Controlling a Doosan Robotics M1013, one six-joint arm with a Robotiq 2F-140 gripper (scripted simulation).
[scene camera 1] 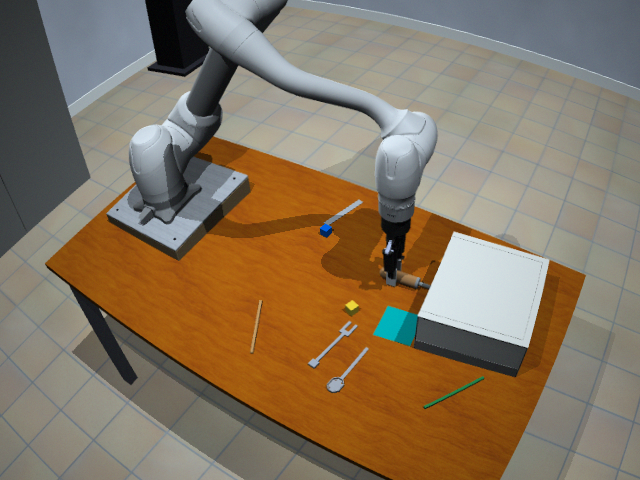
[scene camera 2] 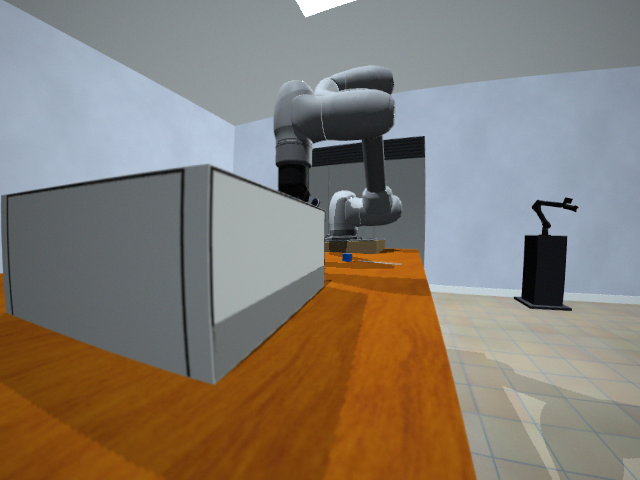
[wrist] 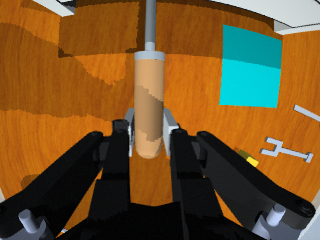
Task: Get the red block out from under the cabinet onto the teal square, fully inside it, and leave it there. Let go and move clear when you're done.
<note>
The pictures show: my gripper and a teal square.
My gripper also shows in the wrist view.
</note>
